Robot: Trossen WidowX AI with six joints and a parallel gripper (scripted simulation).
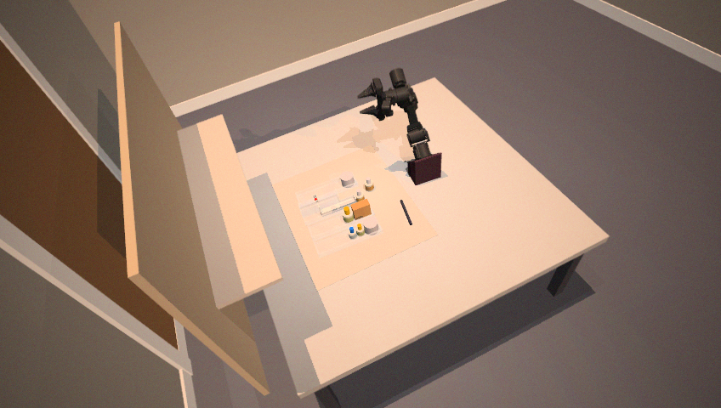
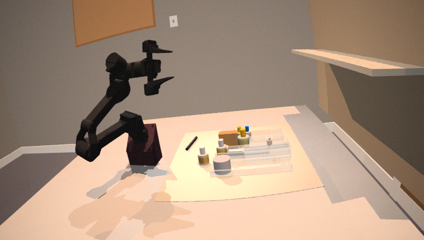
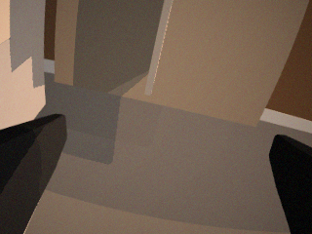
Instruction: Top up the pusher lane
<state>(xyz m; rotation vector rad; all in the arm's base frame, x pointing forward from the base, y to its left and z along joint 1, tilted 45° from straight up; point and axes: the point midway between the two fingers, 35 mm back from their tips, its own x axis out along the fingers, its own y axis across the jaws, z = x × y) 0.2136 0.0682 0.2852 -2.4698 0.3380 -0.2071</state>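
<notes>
Right now the orange box is 35 cm below my gripper tip, 21 cm to the left of it and 15 cm ahead of it. Round my gripper tip: black pen: 39 cm below, 31 cm to the left, 2 cm behind; clear lane: 37 cm below, 26 cm ahead, 10 cm to the left.
</notes>
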